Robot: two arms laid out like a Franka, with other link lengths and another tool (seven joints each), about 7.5 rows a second.
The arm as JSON. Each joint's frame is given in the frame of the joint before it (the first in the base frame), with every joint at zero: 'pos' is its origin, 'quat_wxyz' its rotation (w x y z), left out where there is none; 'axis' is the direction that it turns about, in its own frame. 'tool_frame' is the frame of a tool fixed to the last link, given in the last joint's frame.
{
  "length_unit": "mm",
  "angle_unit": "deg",
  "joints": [
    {
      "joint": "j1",
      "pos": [
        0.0,
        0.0,
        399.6
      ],
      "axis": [
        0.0,
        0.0,
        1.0
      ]
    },
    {
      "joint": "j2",
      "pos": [
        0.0,
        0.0,
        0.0
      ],
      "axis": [
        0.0,
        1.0,
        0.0
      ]
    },
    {
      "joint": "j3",
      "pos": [
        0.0,
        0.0,
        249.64
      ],
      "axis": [
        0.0,
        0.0,
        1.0
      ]
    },
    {
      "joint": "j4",
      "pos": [
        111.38,
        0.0,
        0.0
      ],
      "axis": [
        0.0,
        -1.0,
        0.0
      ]
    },
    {
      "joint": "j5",
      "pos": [
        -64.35,
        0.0,
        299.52
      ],
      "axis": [
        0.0,
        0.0,
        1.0
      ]
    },
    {
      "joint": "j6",
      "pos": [
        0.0,
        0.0,
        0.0
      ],
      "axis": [
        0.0,
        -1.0,
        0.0
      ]
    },
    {
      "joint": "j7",
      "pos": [
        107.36,
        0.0,
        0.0
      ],
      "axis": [
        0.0,
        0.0,
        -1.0
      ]
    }
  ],
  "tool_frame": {
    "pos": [
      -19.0,
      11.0,
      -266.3
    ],
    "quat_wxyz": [
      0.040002,
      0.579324,
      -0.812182,
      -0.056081
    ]
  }
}
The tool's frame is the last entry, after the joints.
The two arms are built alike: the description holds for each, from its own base.
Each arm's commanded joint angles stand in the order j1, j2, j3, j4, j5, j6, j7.
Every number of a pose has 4 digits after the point. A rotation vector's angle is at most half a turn.
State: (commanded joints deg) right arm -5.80 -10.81 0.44 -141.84 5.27 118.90 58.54; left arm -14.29 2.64 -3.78 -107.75 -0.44 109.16 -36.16
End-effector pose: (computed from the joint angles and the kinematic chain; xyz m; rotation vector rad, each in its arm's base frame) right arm 0.3830 0.0025 0.2369 0.0833 -2.9168 -0.3580; left arm 0.4795 -0.1609 0.3318 2.1218 -2.1506 -0.1702
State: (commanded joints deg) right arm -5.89 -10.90 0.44 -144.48 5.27 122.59 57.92; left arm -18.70 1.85 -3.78 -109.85 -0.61 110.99 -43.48
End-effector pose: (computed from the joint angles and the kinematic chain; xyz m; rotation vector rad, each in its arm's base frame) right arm 0.3810 0.0007 0.2261 0.0937 -2.9366 -0.3529; left arm 0.4630 -0.1998 0.3273 2.1779 -2.0958 -0.1554
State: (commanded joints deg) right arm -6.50 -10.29 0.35 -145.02 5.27 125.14 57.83; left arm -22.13 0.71 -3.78 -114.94 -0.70 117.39 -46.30
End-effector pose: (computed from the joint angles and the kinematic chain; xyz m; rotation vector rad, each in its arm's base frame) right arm 0.3873 -0.0055 0.2216 0.0780 -2.9630 -0.3493; left arm 0.4520 -0.2291 0.3127 2.1793 -2.1190 -0.0966
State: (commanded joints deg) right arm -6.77 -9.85 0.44 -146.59 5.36 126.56 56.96; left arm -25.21 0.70 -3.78 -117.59 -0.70 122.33 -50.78
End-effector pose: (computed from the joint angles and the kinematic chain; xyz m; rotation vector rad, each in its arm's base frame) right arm 0.3802 -0.0064 0.2115 0.0899 -2.9523 -0.3517; left arm 0.4448 -0.2579 0.3032 2.2103 -2.0990 -0.0362
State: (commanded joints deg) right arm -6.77 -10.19 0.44 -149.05 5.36 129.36 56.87; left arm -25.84 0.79 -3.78 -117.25 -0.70 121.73 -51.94
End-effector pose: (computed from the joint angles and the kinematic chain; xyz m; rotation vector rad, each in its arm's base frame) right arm 0.3753 -0.0070 0.2033 0.0894 -2.9644 -0.3460; left arm 0.4412 -0.2629 0.3037 2.2177 -2.0864 -0.0443
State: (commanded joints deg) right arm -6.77 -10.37 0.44 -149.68 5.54 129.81 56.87; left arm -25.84 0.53 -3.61 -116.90 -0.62 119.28 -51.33
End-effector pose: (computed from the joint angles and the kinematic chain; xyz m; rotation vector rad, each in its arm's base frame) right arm 0.3731 -0.0065 0.2016 0.0853 -2.9647 -0.3485; left arm 0.4345 -0.2569 0.3041 2.2051 -2.0899 -0.0928
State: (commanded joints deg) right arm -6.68 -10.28 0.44 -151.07 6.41 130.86 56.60; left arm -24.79 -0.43 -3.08 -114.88 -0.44 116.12 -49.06
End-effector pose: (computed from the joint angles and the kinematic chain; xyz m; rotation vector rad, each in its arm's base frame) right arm 0.3671 -0.0037 0.1951 0.0754 -2.9581 -0.3636; left arm 0.4407 -0.2429 0.3211 2.1939 -2.1076 -0.1000
